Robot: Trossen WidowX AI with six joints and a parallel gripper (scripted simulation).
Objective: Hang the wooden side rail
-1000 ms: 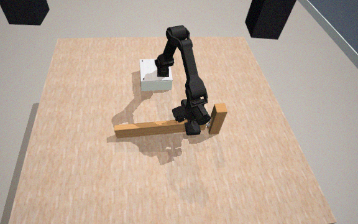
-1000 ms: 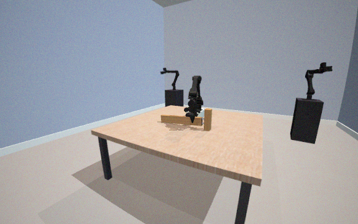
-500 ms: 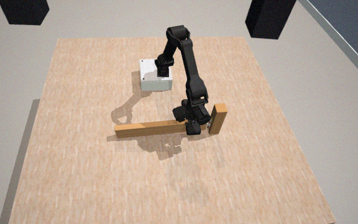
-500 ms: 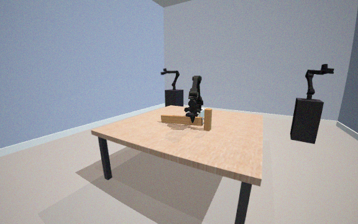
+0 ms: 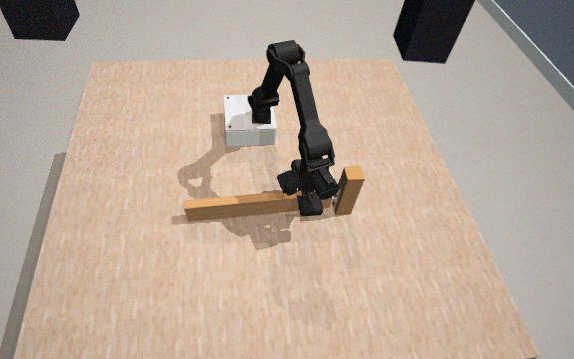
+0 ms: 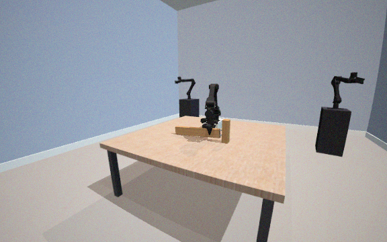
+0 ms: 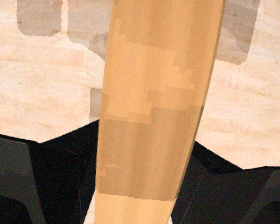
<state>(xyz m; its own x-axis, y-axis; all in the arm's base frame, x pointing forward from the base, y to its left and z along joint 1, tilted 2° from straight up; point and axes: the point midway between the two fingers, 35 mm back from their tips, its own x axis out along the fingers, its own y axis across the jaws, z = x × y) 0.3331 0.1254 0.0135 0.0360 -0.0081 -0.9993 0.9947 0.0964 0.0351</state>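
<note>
Right now the headboard post is 1 cm behind my gripper tip, 13 cm to the left of it and 4 cm above it.
</note>
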